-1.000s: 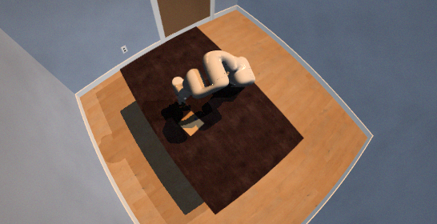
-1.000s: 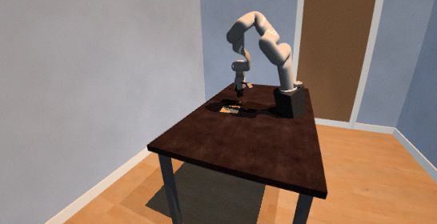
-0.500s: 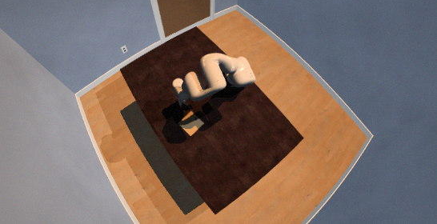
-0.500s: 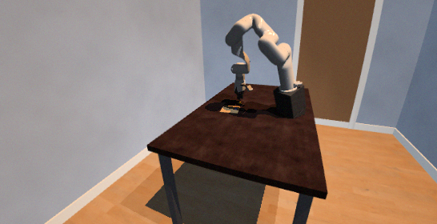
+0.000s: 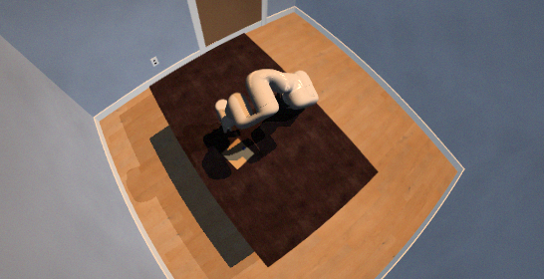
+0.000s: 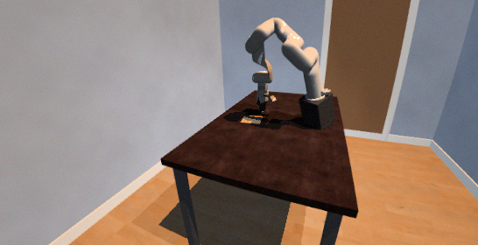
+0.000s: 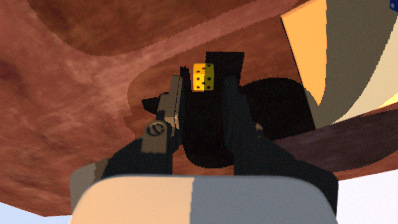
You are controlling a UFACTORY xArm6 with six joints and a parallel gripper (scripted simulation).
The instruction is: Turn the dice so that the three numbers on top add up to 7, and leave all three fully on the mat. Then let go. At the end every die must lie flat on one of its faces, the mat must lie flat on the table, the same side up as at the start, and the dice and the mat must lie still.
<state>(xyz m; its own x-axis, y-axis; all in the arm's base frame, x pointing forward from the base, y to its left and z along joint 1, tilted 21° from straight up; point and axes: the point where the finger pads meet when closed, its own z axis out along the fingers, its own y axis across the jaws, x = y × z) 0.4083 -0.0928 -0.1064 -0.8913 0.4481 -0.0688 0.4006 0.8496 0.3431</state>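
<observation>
My gripper is now 40 mm above the yellow die. Round my hand: mat (40 mm ahead, 150 mm to the left, 50 mm below); blue die (10 mm behind, 140 mm to the left, 40 mm below); black die (60 mm behind, 130 mm to the left, 40 mm below).
</observation>
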